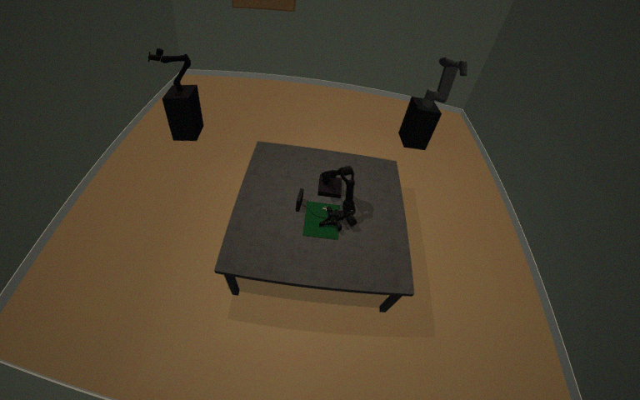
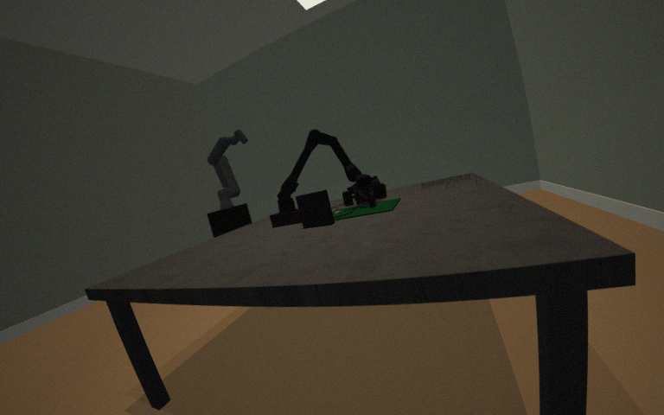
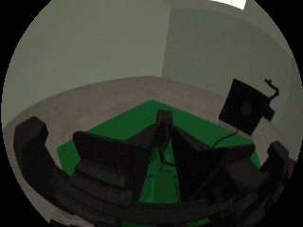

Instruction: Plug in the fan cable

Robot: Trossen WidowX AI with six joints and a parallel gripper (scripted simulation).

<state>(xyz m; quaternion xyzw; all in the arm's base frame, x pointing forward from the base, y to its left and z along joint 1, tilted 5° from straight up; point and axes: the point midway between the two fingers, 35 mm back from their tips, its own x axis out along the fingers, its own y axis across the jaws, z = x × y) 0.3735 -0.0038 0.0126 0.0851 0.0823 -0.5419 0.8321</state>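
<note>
Right now my gripper tip is 1 cm to the left of the dark plug and 1 cm above it. Round my gripper tip: green board: 5 cm below, 5 cm behind; black fan: 17 cm behind, 16 cm to the right, 2 cm above.
</note>
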